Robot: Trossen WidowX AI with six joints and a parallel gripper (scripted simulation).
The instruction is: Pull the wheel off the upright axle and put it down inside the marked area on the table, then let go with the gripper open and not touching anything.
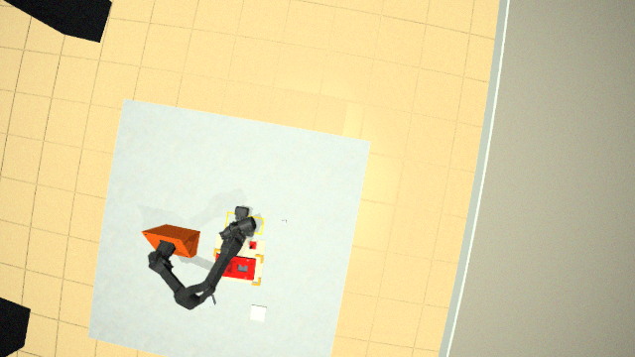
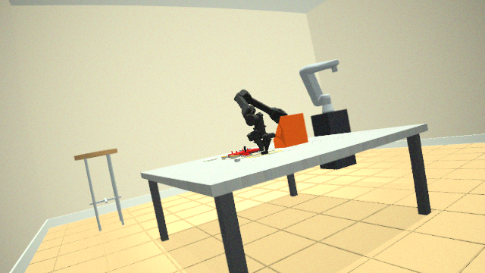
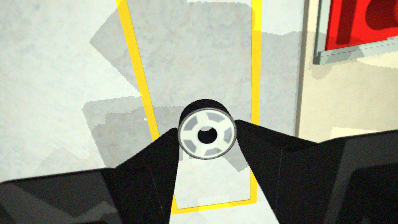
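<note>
Right now the wheel is right at my gripper tip. Round my gripper tip: white square: 43 cm to the right, 19 cm ahead.
</note>
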